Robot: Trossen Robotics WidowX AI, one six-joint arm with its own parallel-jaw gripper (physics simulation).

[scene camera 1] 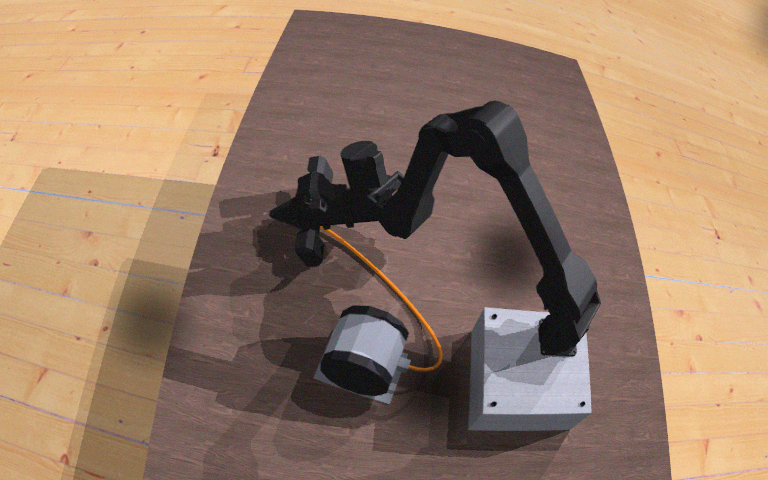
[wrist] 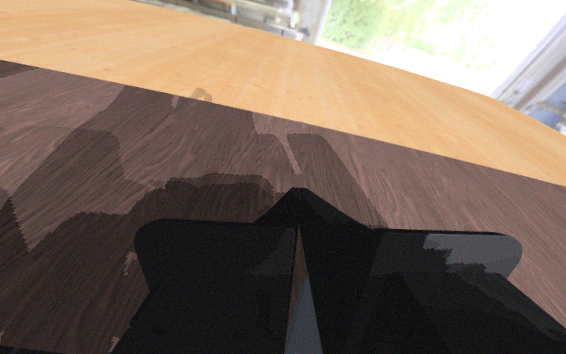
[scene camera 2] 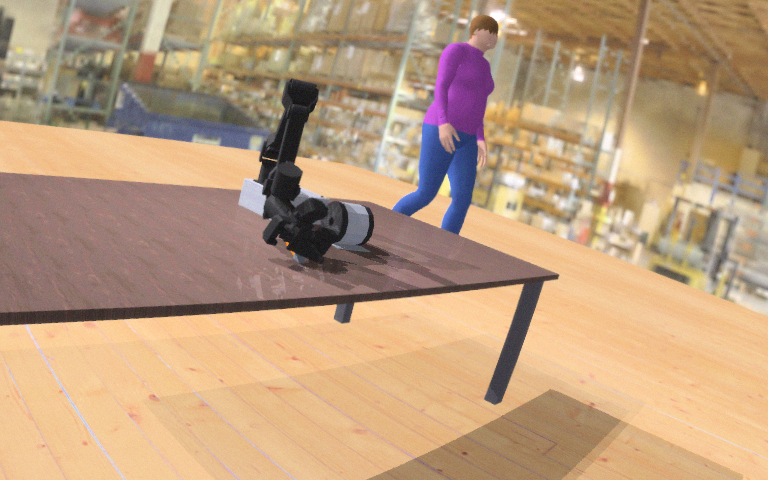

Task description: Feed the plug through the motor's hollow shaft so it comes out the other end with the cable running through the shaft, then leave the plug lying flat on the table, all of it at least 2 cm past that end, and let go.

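Seen in the pictures: gripper, between the fingertips: (scene camera 1: pixel 270 214) (wrist: pixel 298 195) (scene camera 2: pixel 321 262); arm's base, origin of its link: (scene camera 1: pixel 557 337).
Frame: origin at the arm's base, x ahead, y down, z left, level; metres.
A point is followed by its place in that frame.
Observation:
My gripper (scene camera 1: pixel 272 213) @[x 0.481, y 0.061, z -0.215 m] (scene camera 2: pixel 320 259) @[x 0.481, y 0.061, z -0.215 m] (wrist: pixel 298 195) @[x 0.481, y 0.061, z -0.215 m] is shut and empty, low over the table, with its fingertips together. The grey plug (scene camera 2: pixel 299 257) @[x 0.434, y 0.066, z -0.234 m] (wrist: pixel 303 322) @[x 0.422, y 0.064, z -0.219 m] shows below the fingers in scene camera 2, and through the narrow gap behind the fingertips in the wrist view. The plug is hidden by the gripper in scene camera 1. The orange cable (scene camera 1: pixel 390 283) @[x 0.263, y 0.072, z -0.117 m] (scene camera 2: pixel 288 245) curves from under the gripper to the side of the motor (scene camera 1: pixel 367 338) @[x 0.297, y -0.024, z 0.043 m] (scene camera 2: pixel 355 224) @[x 0.342, y 0.015, z 0.018 m]. The motor is a light grey cylinder with black ends, lying on its side on a plate. Its shaft opening cannot be made out.
The arm's light grey base block (scene camera 1: pixel 535 390) @[x 0.043, y 0.000, z 0.094 m] (scene camera 2: pixel 250 195) @[x -0.008, y 0.038, z -0.047 m] stands right of the motor in scene camera 1. The brown table (scene camera 1: pixel 430 73) @[x 0.203, y 0.077, z -0.747 m] (scene camera 2: pixel 141 249) @[x 0.357, y 0.078, z -0.575 m] (wrist: pixel 450 200) @[x 0.524, y 0.077, z -0.363 m] has its edge beyond the fingertips. A person (scene camera 2: pixel 464 84) is behind the table in scene camera 2.

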